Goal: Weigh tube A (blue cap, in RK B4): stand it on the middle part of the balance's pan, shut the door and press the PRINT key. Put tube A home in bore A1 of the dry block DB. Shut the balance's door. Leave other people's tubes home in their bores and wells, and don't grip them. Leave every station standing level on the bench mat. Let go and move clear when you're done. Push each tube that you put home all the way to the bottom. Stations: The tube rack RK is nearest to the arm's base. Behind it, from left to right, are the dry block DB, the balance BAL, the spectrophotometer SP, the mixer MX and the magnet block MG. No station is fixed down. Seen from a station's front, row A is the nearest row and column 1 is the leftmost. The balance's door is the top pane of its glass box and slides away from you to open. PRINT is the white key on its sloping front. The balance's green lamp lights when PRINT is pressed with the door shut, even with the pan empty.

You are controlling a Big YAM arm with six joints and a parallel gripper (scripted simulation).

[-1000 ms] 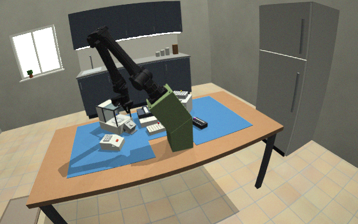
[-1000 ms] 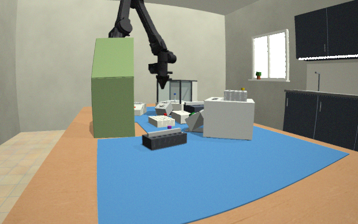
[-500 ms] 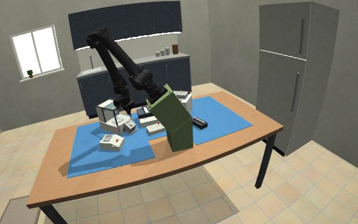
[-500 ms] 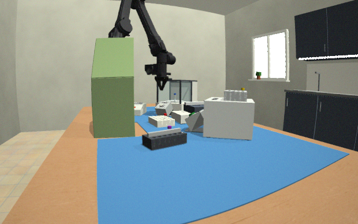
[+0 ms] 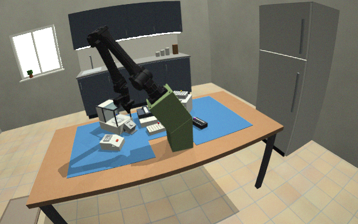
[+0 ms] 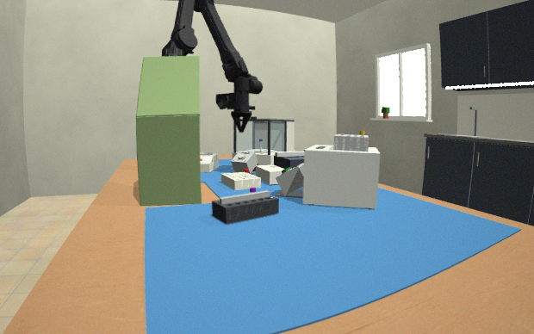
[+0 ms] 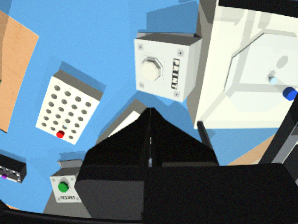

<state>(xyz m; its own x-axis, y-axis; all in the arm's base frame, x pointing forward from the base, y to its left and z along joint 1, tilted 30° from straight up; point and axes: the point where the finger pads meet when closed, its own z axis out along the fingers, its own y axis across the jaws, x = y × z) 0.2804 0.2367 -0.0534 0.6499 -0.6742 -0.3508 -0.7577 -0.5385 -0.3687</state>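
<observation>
The white round key lies 100 mm below my hand. Also, from my hand: dark spectrophotometer (150 mm to the right, 130 mm ahead, 100 mm below); dry block DB (170 mm to the left, 140 mm below, 130 mm behind); tube rack RK (180 mm to the right, 150 mm below, 60 mm behind).
</observation>
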